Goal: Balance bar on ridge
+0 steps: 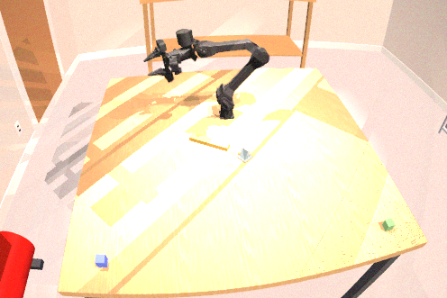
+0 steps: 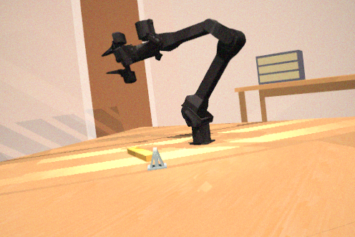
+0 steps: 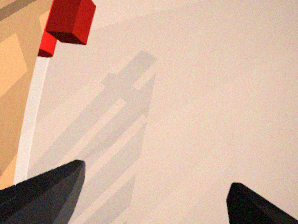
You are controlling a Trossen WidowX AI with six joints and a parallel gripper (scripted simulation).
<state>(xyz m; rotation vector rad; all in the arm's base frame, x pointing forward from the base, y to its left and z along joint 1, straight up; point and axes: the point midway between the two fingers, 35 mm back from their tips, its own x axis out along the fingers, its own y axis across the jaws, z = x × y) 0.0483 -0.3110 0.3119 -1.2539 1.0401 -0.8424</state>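
Right now my gripper tip is 13 cm short of the yellow bar, 25 cm to the right of it and 30 cm above it. Round my gripper tip: green cube 68 cm ahead, 84 cm to the left, 29 cm below; blue cube 68 cm ahead, 16 cm to the right, 29 cm below.
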